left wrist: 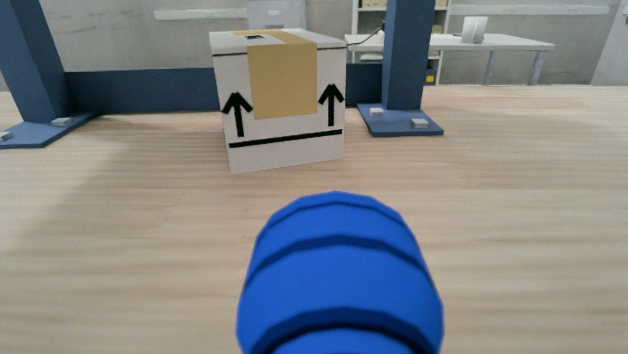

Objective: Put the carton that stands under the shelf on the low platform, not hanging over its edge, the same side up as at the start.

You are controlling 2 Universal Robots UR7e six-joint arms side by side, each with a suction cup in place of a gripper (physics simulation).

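Places are measured from the left arm's base along level axes (x down, y left, z ahead), in metres.
Where they show: left hand, tool point: (334, 259).
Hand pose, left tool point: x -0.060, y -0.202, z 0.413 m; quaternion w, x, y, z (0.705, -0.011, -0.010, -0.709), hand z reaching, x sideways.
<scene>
Things, the pixels of their centre, and the offset from my left tool point. "pt": a spot on its surface instead. Level surfaces: height alone.
- carton, body centre: (270, 89) dx +0.014, dy +0.057, dz +0.234 m
- dark blue shelf, surface spot: (407, 60) pt dx +0.000, dy -0.082, dz +0.305 m
- shelf's left post, surface spot: (32, 60) pt dx -0.010, dy +0.313, dz +0.271 m
- rear bar, surface spot: (145, 90) pt dx +0.033, dy +0.225, dz +0.316 m
- table, surface height: dx +0.060 m
The carton (287, 125) is a white box with brown tape over its top and front. It stands upright on the wooden table between the shelf's posts, and two black arrows on its front point up above a black line. The dark blue shelf (407, 60) shows its posts and a low rear bar; its board does not show. My left gripper, a blue suction cup (340, 215), points towards the carton's front from nearer the camera. It is apart from the carton and holds nothing. The low platform and my right gripper do not show in this view.
The shelf's left post (32, 60) and right post stand on blue foot plates (400, 128) with pale bolts, on either side of the carton. The rear bar (145, 90) runs behind the carton. A white desk (515, 42) and a wall are in the background beyond the table (525, 200).
</scene>
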